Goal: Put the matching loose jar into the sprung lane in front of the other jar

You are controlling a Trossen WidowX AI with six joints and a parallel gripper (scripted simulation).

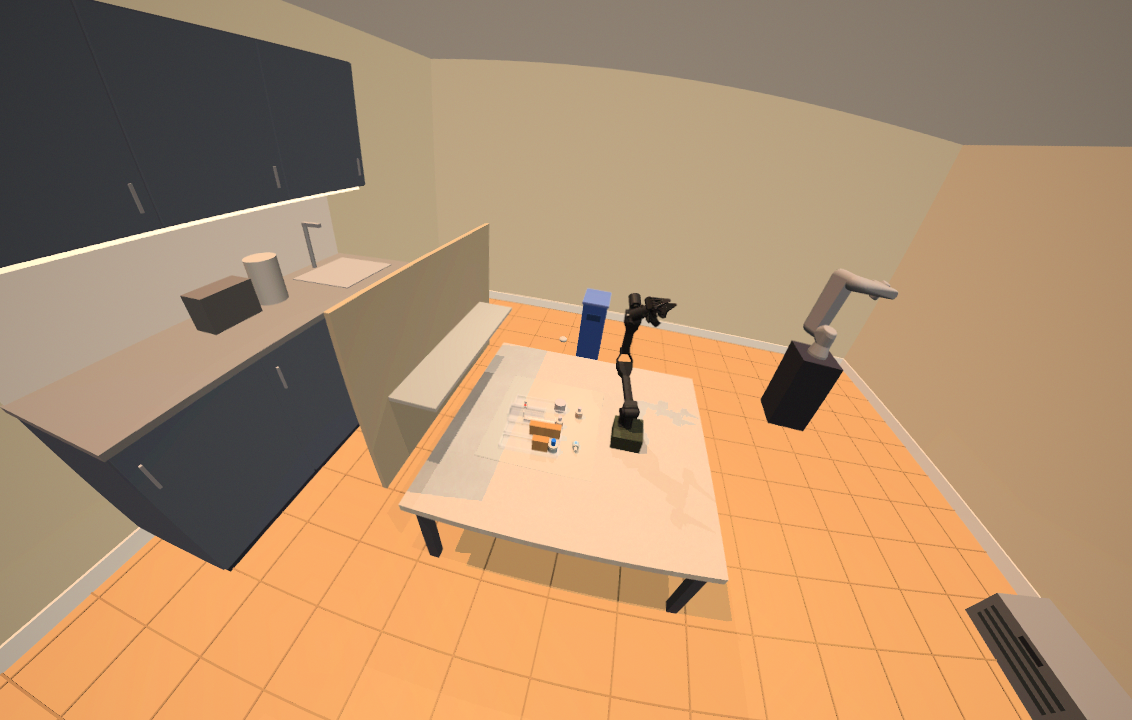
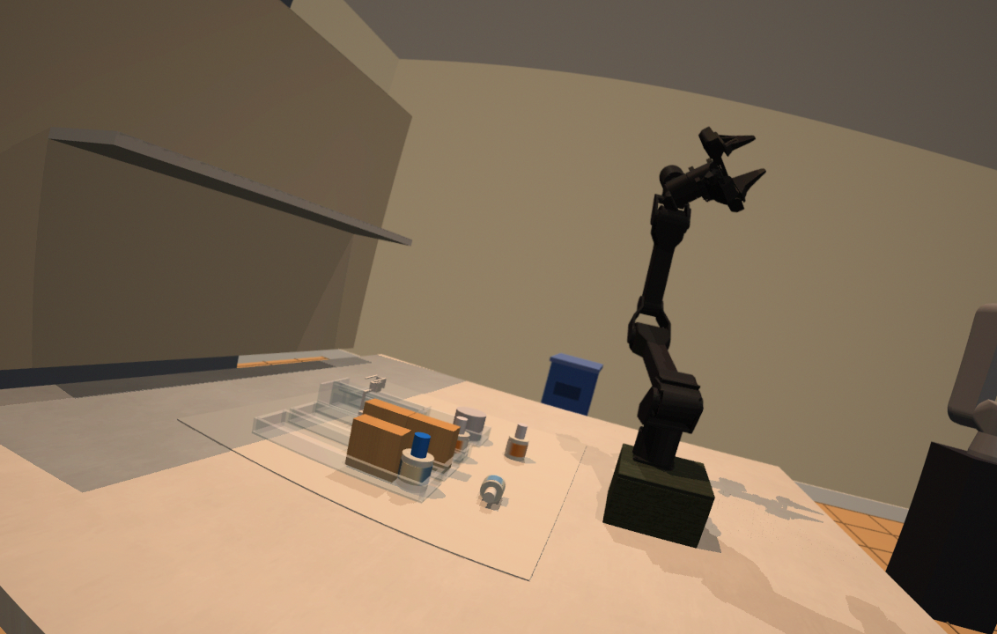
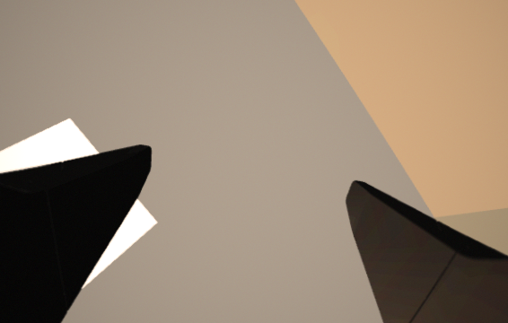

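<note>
The grey jar is 66 cm below my gripper tip, 42 cm ahead of it and 11 cm to the left of it. The rest, counted from my gripper tip: shelf (90 cm ahead, 32 cm below, 25 cm to the left).
</note>
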